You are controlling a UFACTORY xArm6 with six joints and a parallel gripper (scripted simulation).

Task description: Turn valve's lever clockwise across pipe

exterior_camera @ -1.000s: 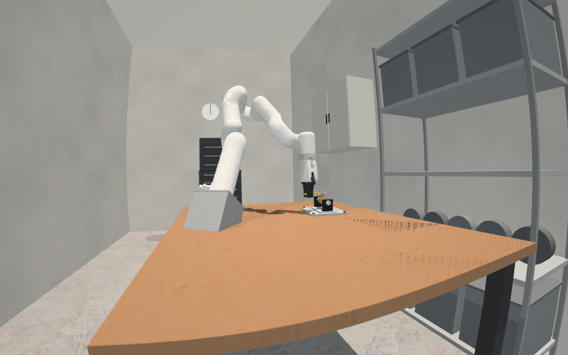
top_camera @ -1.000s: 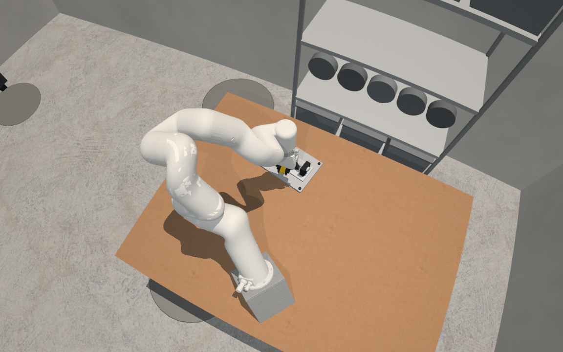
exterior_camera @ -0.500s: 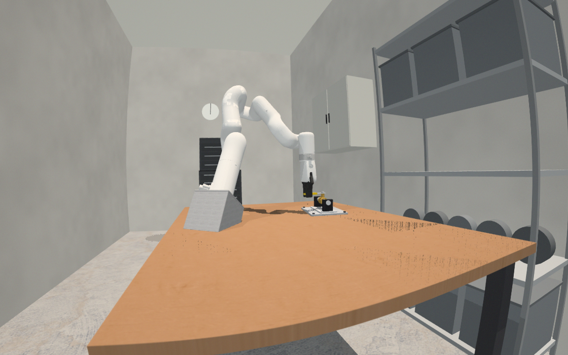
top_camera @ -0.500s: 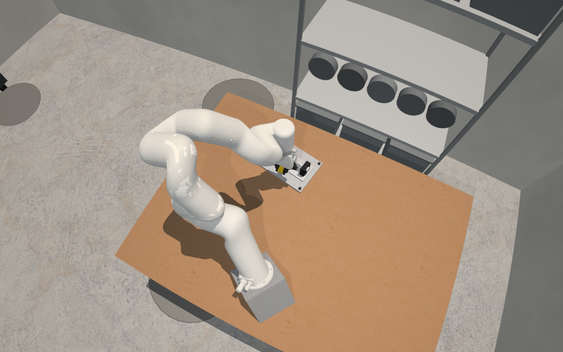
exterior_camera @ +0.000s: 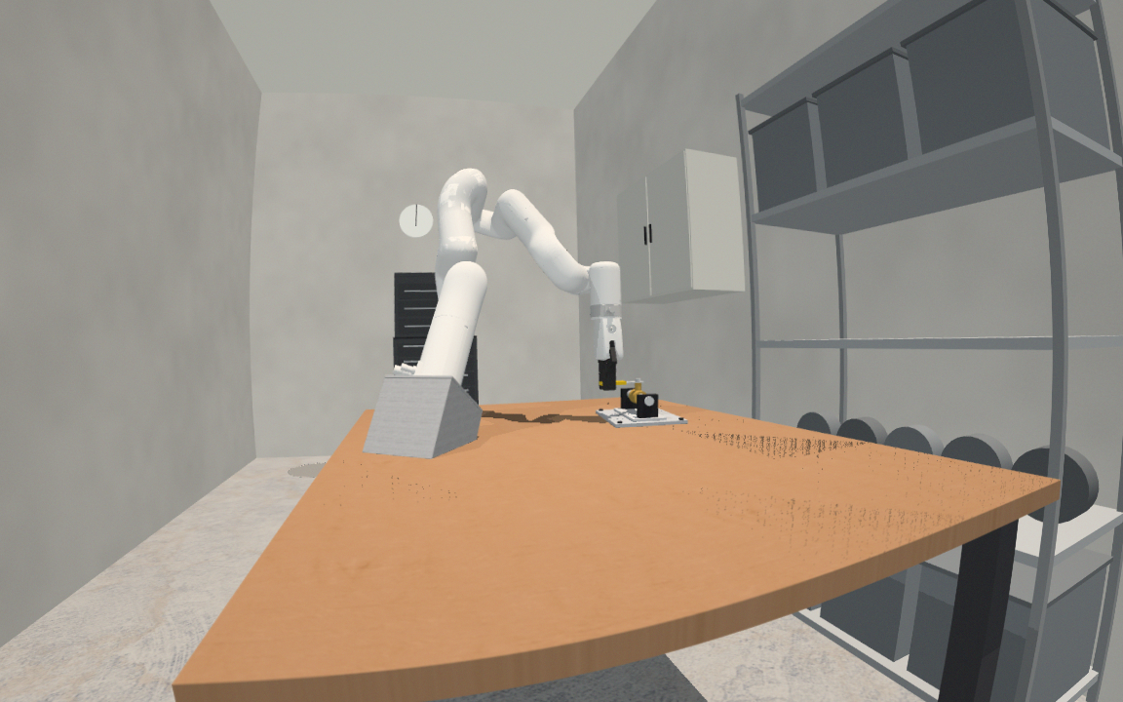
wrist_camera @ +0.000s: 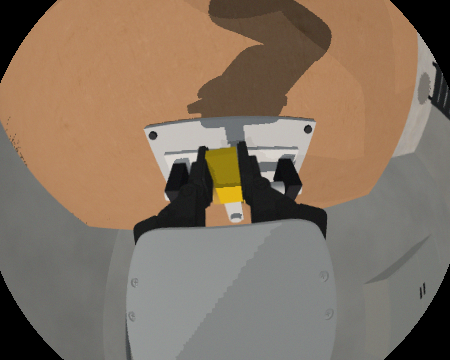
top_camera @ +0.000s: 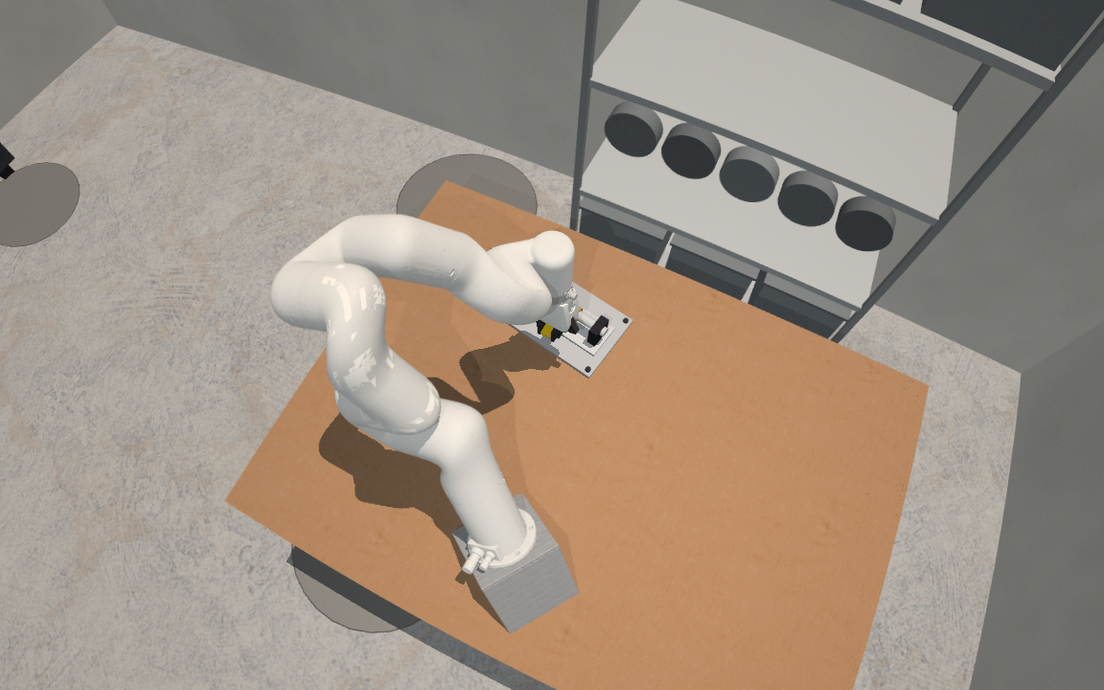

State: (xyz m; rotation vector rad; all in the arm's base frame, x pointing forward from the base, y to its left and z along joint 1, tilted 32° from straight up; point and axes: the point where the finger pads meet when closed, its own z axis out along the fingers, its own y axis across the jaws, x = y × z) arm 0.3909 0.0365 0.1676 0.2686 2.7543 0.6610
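My hand is 5 cm short of the valve lever.
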